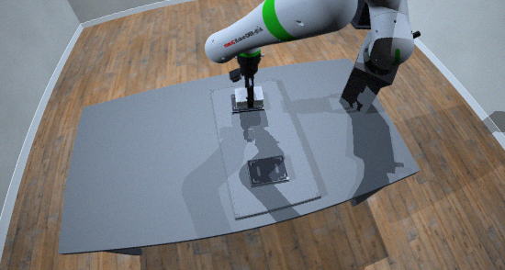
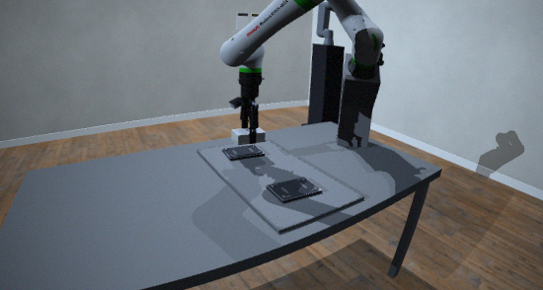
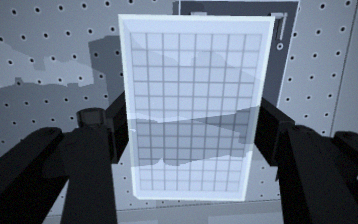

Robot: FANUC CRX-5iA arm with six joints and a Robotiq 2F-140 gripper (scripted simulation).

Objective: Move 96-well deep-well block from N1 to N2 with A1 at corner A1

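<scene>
Right now my hand is 50 mm to the left of the plate nest and 100 mm above it. The rest, counted from my hand: white 96-well deep-well block: 10 mm below.
</scene>
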